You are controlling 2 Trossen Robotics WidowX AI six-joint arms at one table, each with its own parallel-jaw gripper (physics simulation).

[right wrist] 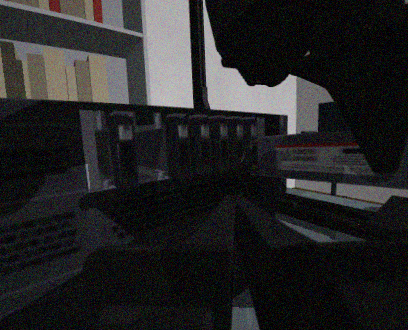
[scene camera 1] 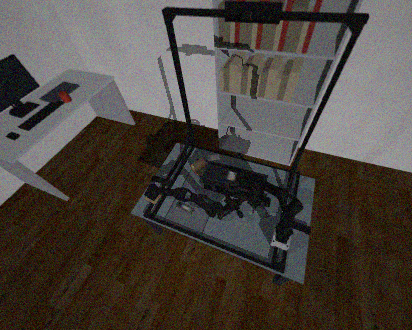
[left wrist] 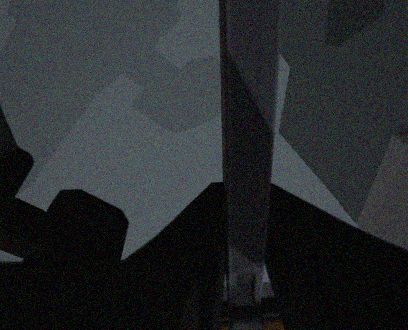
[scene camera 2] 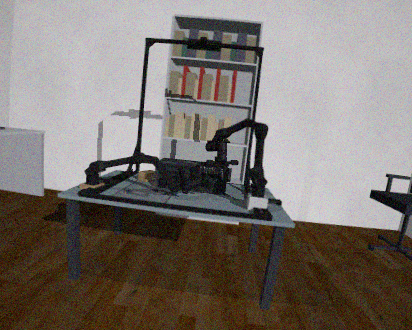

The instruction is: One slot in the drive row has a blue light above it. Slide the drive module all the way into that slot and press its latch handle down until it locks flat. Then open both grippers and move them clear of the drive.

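Frame: origin at the left arm's base, x left, y back, z up, level; centimetres.
Seen in the pictures: left gripper, fingertip midpoint: [right wrist: 387, 170] [scene camera 1: 254, 207] [left wrist: 238, 194] [scene camera 2: 221, 177]; right gripper, fingertip midpoint: [right wrist: 232, 202] [scene camera 2: 209, 176]; left arm's base, origin of the base link: [scene camera 1: 281, 237] [scene camera 2: 257, 195]; right arm's base, origin of the base link: [scene camera 1: 153, 195] [scene camera 2: 92, 183].
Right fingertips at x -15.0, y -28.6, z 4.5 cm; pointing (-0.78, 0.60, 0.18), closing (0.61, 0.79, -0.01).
Note:
Offsets run from my right fingertips to a thing's top centre. "pt": to the spot under its first point. Level surfaces: height alone.
The black drive chassis @(dx -11.2, dy -11.0, dz +5.7 cm) [scene camera 1: 219, 178] [scene camera 2: 185, 170] stands on the table, and its row of drive slots @(pt dx -2.8, dy -1.1, dz +3.7 cm) [right wrist: 186, 137] faces the right wrist camera. I cannot make out the blue light for sure. My left gripper [left wrist: 238, 194] [scene camera 2: 219, 178] is shut on the drive module @(dx +2.0, dy +7.4, dz +5.3 cm) [left wrist: 248, 114], a long dark slab seen edge-on. In the right wrist view the drive module [right wrist: 317, 158] shows a red-striped label to the right of the slot row, outside the slots. My right gripper [right wrist: 232, 202] [scene camera 1: 221, 212] is shut and empty, low in front of the chassis.
A black gantry frame [scene camera 1: 176, 72] [scene camera 2: 143, 98] rises over the grey table @(dz -11.8 cm) [scene camera 1: 303, 262] [scene camera 2: 283, 222]. A bookshelf [scene camera 1: 219, 108] [scene camera 2: 169, 82] stands behind. A wooden block @(dx -19.0, dy -44.1, dz -5.7 cm) [scene camera 1: 199, 164] [scene camera 2: 145, 175] lies left of the chassis. A white desk [scene camera 1: 80, 95] stands at far left.

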